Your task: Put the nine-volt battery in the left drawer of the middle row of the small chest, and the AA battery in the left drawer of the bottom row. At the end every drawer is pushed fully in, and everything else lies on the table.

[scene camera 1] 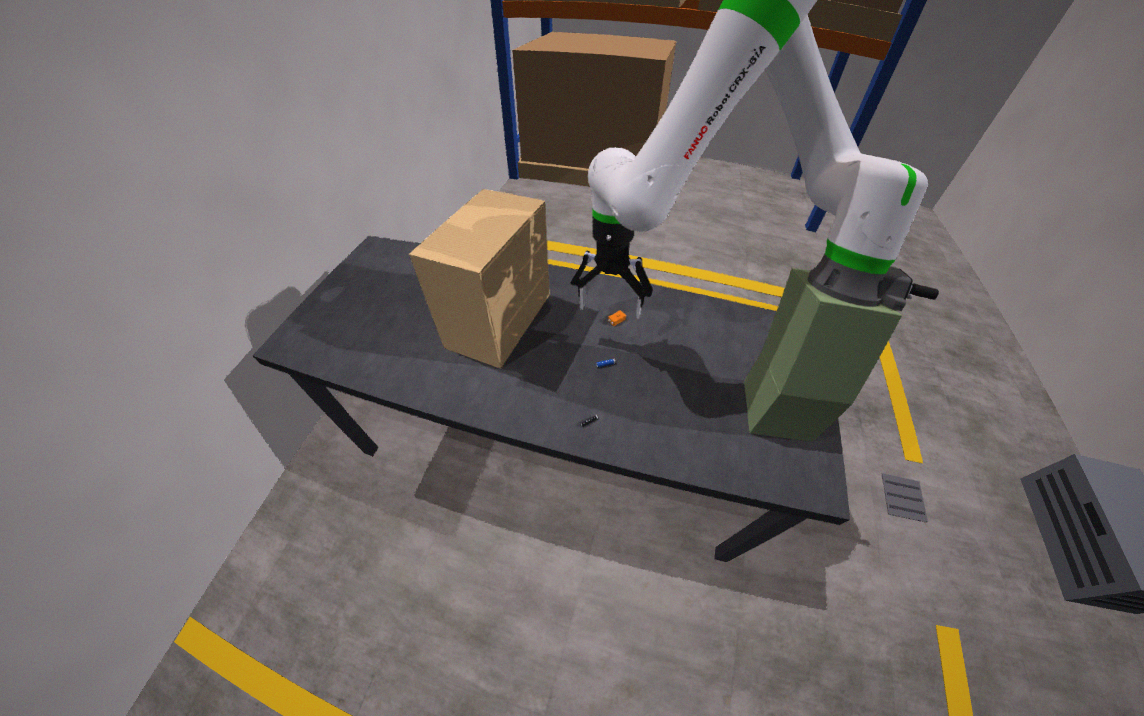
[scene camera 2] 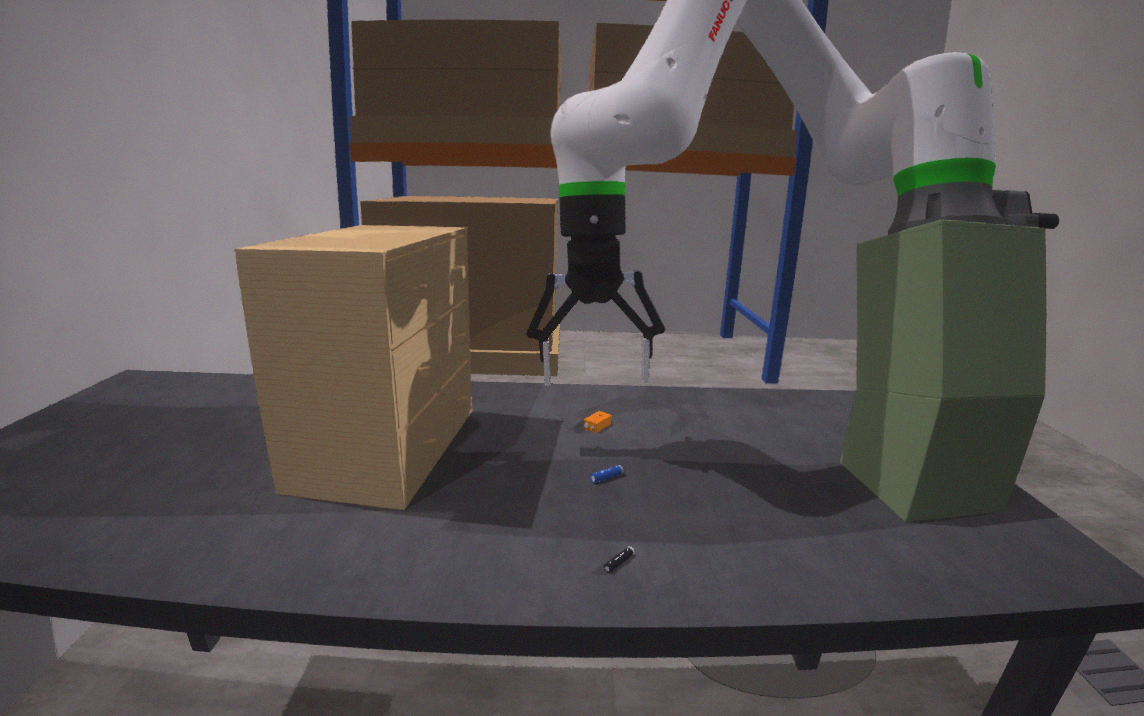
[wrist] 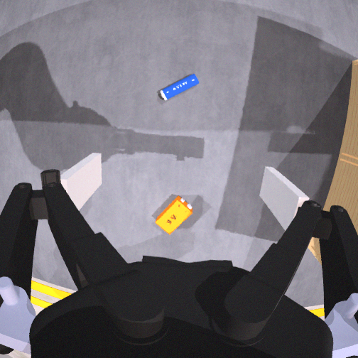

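Where they show: gripper, fingertip midpoint: (scene camera 1: 610, 310) (scene camera 2: 596, 381); arm's base at its link origin: (scene camera 1: 843, 289) (scene camera 2: 944, 236).
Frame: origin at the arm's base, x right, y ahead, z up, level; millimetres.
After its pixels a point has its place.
Note:
The nine-volt battery (scene camera 1: 616, 318) {y 473, x 93, z -344 mm} (scene camera 2: 597, 421) {y 474, x 86, z -344 mm} (wrist: 174, 215) is orange and lies flat on the table (scene camera 1: 337, 337) {y 1259, x -233, z -362 mm} (scene camera 2: 168, 548) {y 973, x -287, z -361 mm}. My gripper (scene camera 1: 609, 309) {y 480, x 18, z -245 mm} (scene camera 2: 596, 380) {y 480, x 18, z -245 mm} (wrist: 182, 174) is wide open and empty, pointing down above this battery, clear of it. A blue cylindrical battery (scene camera 1: 605, 363) {y 460, x -73, z -349 mm} (scene camera 2: 607, 474) {y 460, x -74, z -350 mm} (wrist: 179, 87) lies nearer the scene cameras. It looks thicker than the black one and is probably the AA; its label is too small to read. The small wooden chest (scene camera 1: 459, 295) {y 792, x -167, z -121 mm} (scene camera 2: 324, 371) {y 808, x -166, z -178 mm} (wrist: 347, 175) stands left in the scene views. Its drawer front faces the arm and looks flush; shadows blur the drawer details.
A slim black battery (scene camera 1: 588, 420) {y 452, x -250, z -351 mm} (scene camera 2: 619, 558) {y 451, x -252, z -352 mm} lies near the table's front edge. The green pedestal (scene camera 1: 818, 363) {y 17, x -124, z -100 mm} (scene camera 2: 944, 363) {y 61, x -144, z -142 mm} carries the arm at the right of the table. A blue and orange rack (scene camera 1: 505, 92) (scene camera 2: 340, 126) with large boxes stands behind the table.

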